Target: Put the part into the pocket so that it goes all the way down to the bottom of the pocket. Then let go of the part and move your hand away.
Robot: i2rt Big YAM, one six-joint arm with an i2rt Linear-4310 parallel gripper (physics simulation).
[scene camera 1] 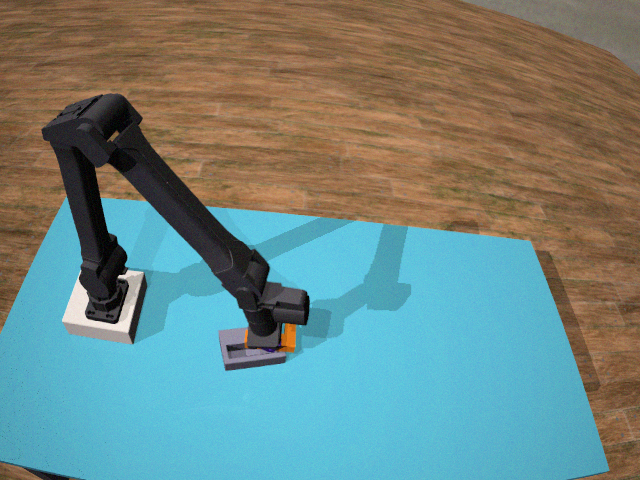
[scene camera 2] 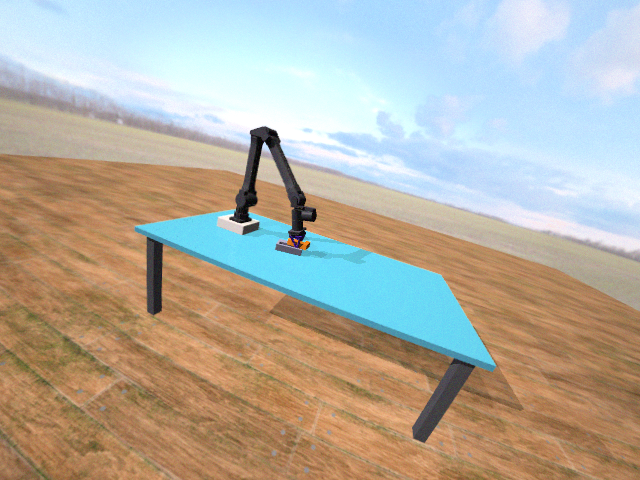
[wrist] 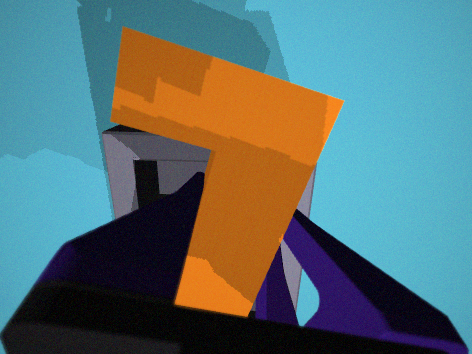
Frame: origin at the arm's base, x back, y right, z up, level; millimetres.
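Seen in the pictures: gripper, fingertip midpoint: [scene camera 1: 271, 345] [scene camera 2: 297, 247] [wrist: 233, 192]; arm's base at its link origin: [scene camera 1: 107, 301] [scene camera 2: 240, 220].
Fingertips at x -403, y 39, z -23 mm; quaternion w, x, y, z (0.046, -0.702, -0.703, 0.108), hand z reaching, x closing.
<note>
Pixels of each thing's top centre, then the offset from my fingertips to it. Level surfaces: height alone.
- orange part at its top centre: [wrist: 186, 240] [scene camera 1: 270, 331] [scene camera 2: 299, 239] dx +4, dy -13, dz +37 mm
- grey block at its top centre: [wrist: 211, 273] [scene camera 1: 251, 343] [scene camera 2: 290, 244] dx +44, dy +2, dz +3 mm
- blue table at its surface level: dz -33 mm
The orange part [scene camera 1: 291, 341] [scene camera 2: 306, 244] [wrist: 225, 110] looks like a 7 in the wrist view, with a wide bar at the far end and a slanting leg. The grey block [scene camera 1: 254, 363] [scene camera 2: 287, 249] [wrist: 120, 175] with the pocket lies on the table. My gripper [scene camera 1: 269, 349] [scene camera 2: 296, 240] [wrist: 233, 192] is shut on the part's leg, above the block. In the wrist view the part is turned relative to the block, and its bar covers much of the far wall and reaches past it. The part hides much of the pocket; its exact height above the rim is unclear.
The arm's white base block [scene camera 1: 100, 330] [scene camera 2: 232, 225] stands on the blue table [scene camera 1: 413, 387] [scene camera 2: 361, 304], to the left of the grey block in scene camera 1. The arm's shadow falls across the table behind and right of the gripper.
</note>
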